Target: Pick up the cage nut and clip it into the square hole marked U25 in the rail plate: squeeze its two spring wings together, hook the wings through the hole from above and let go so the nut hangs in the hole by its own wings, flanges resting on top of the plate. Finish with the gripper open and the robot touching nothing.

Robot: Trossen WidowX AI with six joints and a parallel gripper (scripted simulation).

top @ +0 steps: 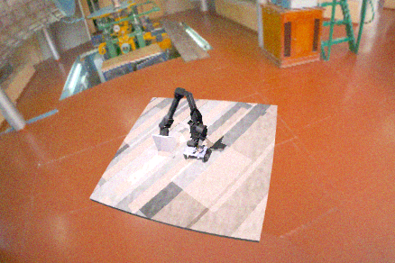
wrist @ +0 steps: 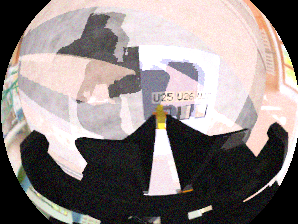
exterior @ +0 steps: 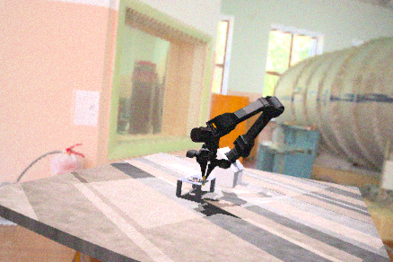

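My gripper tip is now 1 cm above the small yellow cage nut. The rest, counted from my gripper tip: label 2 cm ahead, 3 cm to the right, 1 cm below.
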